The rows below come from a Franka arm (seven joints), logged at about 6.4 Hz.
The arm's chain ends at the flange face. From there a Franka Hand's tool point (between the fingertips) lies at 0.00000 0.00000 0.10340 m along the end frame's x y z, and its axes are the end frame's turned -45 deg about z.
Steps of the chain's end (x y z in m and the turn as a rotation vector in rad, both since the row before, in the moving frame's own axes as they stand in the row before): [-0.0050 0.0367 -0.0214 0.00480 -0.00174 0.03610]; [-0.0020 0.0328 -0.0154 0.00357 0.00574 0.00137]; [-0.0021 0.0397 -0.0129 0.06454 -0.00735 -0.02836]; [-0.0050 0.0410 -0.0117 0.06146 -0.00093 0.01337]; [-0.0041 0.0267 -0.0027 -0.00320 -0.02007 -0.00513]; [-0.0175 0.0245 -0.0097 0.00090 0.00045 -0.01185]
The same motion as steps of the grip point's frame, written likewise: [-0.0293 0.0219 -0.0214 0.00462 0.00216 0.03610]; [-0.0239 0.0219 -0.0154 -0.00153 0.00658 0.00137]; [-0.0255 0.0213 -0.0131 0.05083 0.04044 -0.02836]; [-0.0281 0.0209 -0.0119 0.04412 0.04280 0.01337]; [-0.0235 0.0148 -0.0027 0.01193 -0.01645 -0.00513]; [-0.0296 0.0049 -0.0097 0.00032 0.00095 -0.01185]
